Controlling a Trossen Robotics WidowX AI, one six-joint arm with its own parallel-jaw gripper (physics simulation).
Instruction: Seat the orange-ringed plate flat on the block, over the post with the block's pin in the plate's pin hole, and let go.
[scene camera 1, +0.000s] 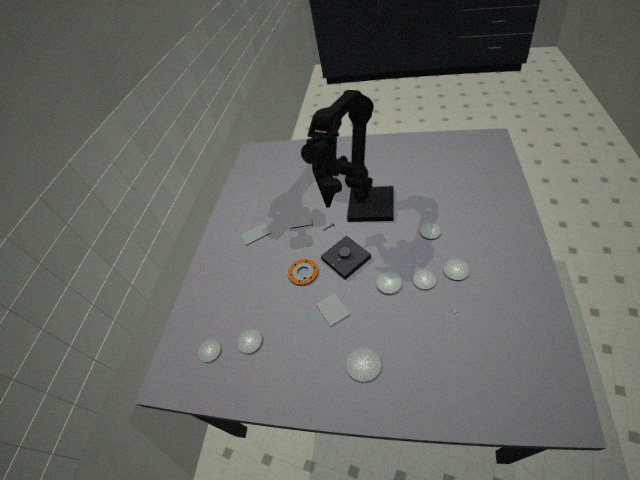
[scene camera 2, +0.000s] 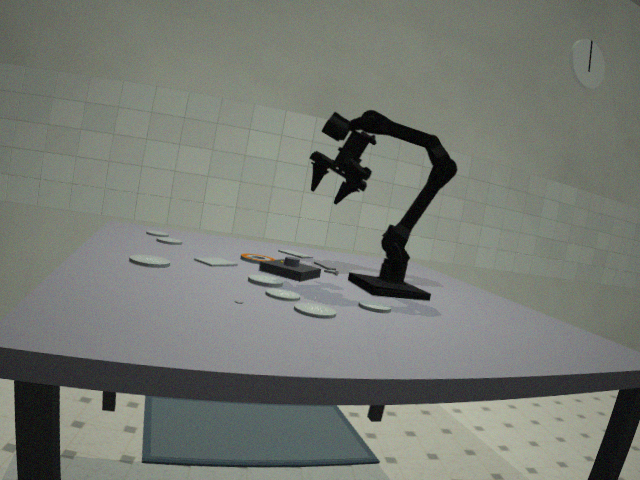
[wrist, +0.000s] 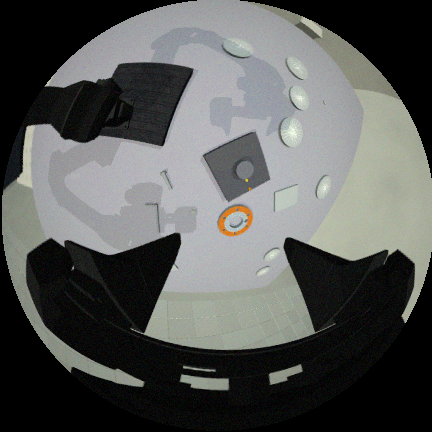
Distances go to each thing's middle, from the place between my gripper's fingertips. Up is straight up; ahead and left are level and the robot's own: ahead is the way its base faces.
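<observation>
Plate (wrist: 223, 222), measured from my hand: 21 cm below, 12 cm ahead, 11 cm to the right.
</observation>
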